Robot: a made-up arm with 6 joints. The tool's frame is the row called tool.
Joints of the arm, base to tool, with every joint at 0 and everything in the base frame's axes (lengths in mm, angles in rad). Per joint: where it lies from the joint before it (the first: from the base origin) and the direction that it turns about. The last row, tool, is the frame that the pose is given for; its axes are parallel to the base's.
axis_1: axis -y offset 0 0 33
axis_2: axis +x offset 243 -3 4
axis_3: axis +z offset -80 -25 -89
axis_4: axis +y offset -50 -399 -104
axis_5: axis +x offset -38 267 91
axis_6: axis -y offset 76 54 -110
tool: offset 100 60 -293
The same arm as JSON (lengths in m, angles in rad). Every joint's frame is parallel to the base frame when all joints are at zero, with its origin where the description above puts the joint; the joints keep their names.
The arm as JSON. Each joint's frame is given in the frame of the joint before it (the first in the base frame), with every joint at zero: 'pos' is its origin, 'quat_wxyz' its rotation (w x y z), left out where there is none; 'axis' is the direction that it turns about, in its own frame. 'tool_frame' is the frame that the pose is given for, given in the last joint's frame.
{"length_unit": "m", "angle_unit": "rad", "joints": [{"joint": "axis_1", "pos": [0.0, 0.0, 0.033], "axis": "-y"}, {"joint": "axis_2", "pos": [0.243, -0.003, 0.004], "axis": "+x"}, {"joint": "axis_3", "pos": [-0.08, -0.025, -0.089], "axis": "+z"}, {"joint": "axis_4", "pos": [-0.05, -0.399, -0.104], "axis": "+y"}, {"joint": "axis_5", "pos": [-0.038, 0.267, 0.091], "axis": "+x"}, {"joint": "axis_6", "pos": [0.076, 0.054, -0.11], "axis": "-y"}], "tool_frame": {"pos": [0.1, 0.06, -0.293]}}
